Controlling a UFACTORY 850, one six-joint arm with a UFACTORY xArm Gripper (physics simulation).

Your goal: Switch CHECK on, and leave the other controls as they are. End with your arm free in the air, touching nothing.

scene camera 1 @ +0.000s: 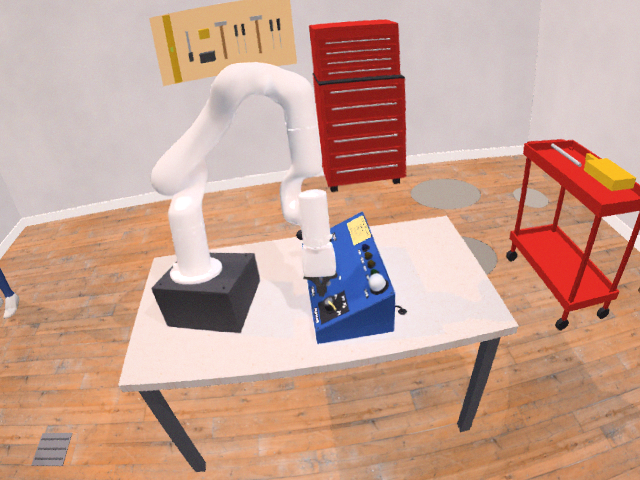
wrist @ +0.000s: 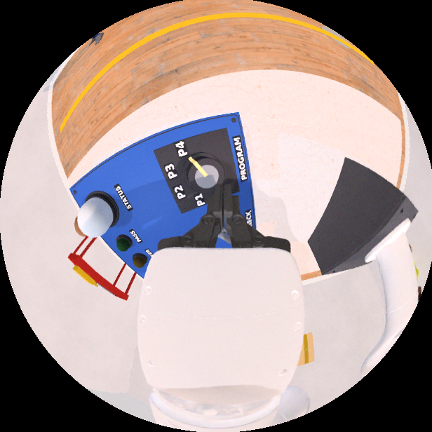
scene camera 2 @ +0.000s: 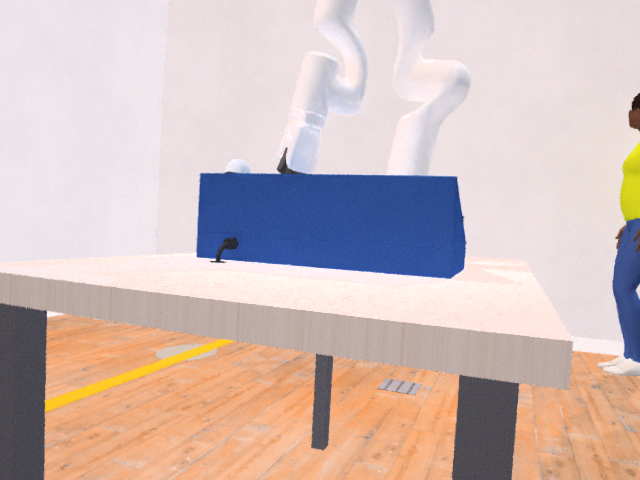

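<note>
The blue control panel (scene camera 1: 382, 315) (scene camera 2: 330, 222) (wrist: 145, 175) stands on the table. My gripper (scene camera 1: 323, 292) (wrist: 223, 193) is shut and empty, low over the panel's near end beside the PROGRAM knob (scene camera 1: 329, 305) (wrist: 206, 176). Whether its tips touch the panel or knob cannot be told. The knob's yellow pointer is towards P4. The CHECK label (wrist: 248, 219) is partly covered by my gripper in the wrist view; the CHECK switch is hidden behind it, so its position cannot be read. In scene camera 2, the panel hides my fingertips.
The white STATUS dome (scene camera 1: 377, 282) (scene camera 2: 237, 166) (wrist: 96, 217) and small lamps, including PASS (wrist: 124, 243), line the panel's other side. My dark base block (scene camera 1: 206, 299) (wrist: 350, 215) stands beside the panel. A black cable (scene camera 1: 402, 310) (scene camera 2: 227, 243) leaves its back. A red cart (scene camera 1: 563, 184) stands off the table.
</note>
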